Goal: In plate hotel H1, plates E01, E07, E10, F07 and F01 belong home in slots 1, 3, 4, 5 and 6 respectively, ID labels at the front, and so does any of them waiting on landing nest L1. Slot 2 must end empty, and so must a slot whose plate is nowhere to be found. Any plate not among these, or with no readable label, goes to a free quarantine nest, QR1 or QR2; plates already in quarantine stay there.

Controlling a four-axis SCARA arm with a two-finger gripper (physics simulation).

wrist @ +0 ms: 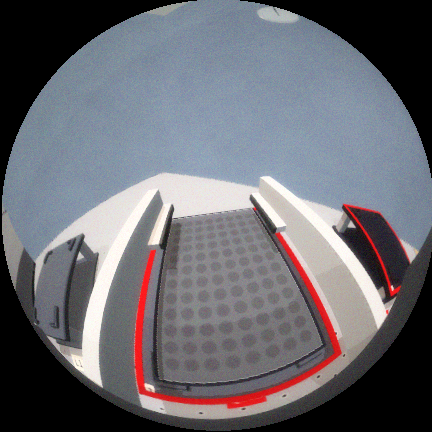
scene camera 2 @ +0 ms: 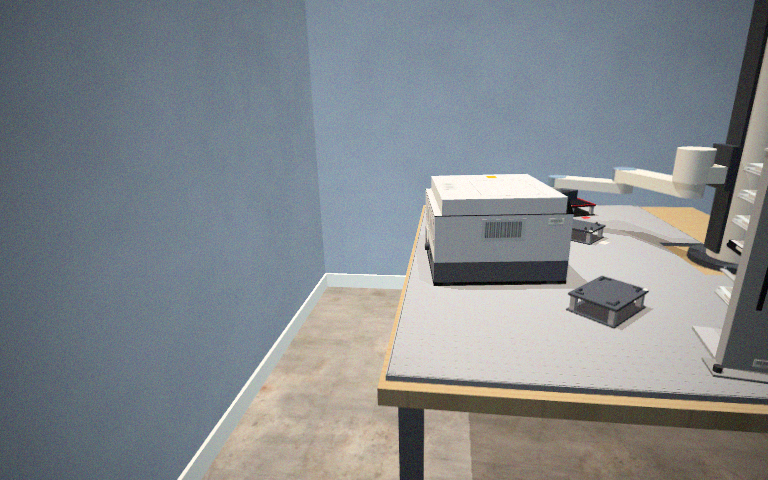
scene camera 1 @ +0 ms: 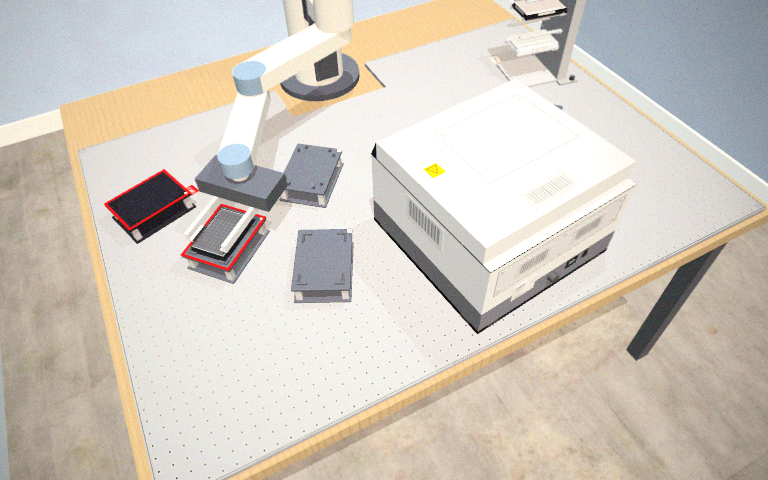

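Seen in the pictures: gripper, fingertip midpoint: (wrist: 210,191) (scene camera 1: 205,243); arm's base, origin of the base link: (scene camera 2: 732,261) (scene camera 1: 319,77).
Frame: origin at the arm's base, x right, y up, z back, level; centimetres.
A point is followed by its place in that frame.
A dark plate with a grid of round wells (scene camera 1: 222,227) @(x 45.4, y 7.7, z -54.1 cm) (wrist: 230,300) @(x 44.4, y 7.7, z -54.0 cm) lies on the red-edged quarantine nest QR1 (scene camera 1: 228,269) @(x 47.6, y 6.3, z -64.9 cm) (wrist: 139,340) @(x 38.9, y 6.3, z -56.9 cm); its label is not readable. My gripper (scene camera 1: 207,242) @(x 50.0, y 10.1, z -59.1 cm) (wrist: 210,191) @(x 50.0, y 10.1, z -59.1 cm) is shut with nothing held; its fingers are just above the plate, along its two long sides. The other red-edged nest, QR2 (scene camera 1: 148,199) @(x 58.4, y 6.3, z -35.7 cm) (wrist: 382,245) @(x 56.4, y 6.3, z -37.6 cm), has a bare black top. Landing nest L1 (scene camera 1: 322,260) @(x 29.1, y 6.3, z -72.1 cm) (wrist: 55,295) carries no plate. The plate hotel (scene camera 1: 569,48) @(x -62.8, y 12.0, z -38.9 cm) (scene camera 2: 741,316) @(x -64.3, y 13.0, z -38.0 cm) is cut off in both scene views; a dark plate (scene camera 2: 735,246) @(x -52.4, y 22.7, z -34.2 cm) shows inside, its label unreadable.
A large white instrument (scene camera 1: 504,152) @(x -8.7, y 26.7, z -79.9 cm) (scene camera 2: 501,226) @(x -27.5, y 18.8, z -77.7 cm) stands in mid-table, right of L1. A grey nest with raised corner pegs (scene camera 1: 311,172) @(x 20.7, y 6.3, z -45.6 cm) stands behind L1, and another grey nest (scene camera 2: 607,293) @(x -41.5, y 6.3, z -53.2 cm) stands between instrument and hotel. The arm's round base (scene camera 1: 320,82) @(x 2.4, y 3.1, z -7.1 cm) is at the back.
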